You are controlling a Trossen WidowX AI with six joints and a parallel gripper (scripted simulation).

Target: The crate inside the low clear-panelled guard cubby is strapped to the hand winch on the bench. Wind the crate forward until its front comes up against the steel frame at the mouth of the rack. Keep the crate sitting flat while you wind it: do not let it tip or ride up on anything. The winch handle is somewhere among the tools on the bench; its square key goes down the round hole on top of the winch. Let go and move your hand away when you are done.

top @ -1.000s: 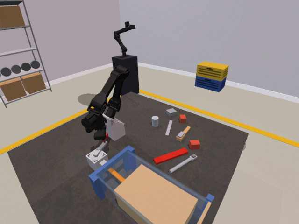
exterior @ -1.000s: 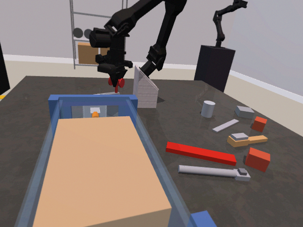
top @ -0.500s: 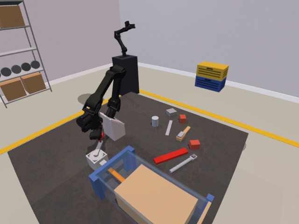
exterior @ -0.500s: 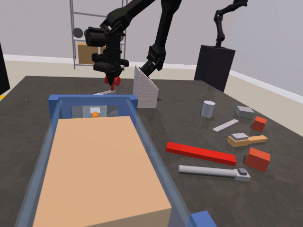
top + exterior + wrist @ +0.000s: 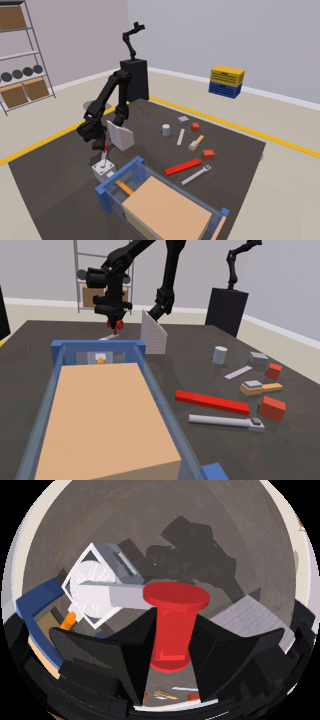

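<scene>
Now: the winch handle 3 cm ahead of my gripper tip, 2 cm to the right of it and 2 cm below it. The rest, counted from my gripper tip: red bar 35 cm ahead, 31 cm to the left, 12 cm below; white winch 7 cm ahead, 7 cm to the right, 10 cm below; red knob 1 cm above.
</scene>
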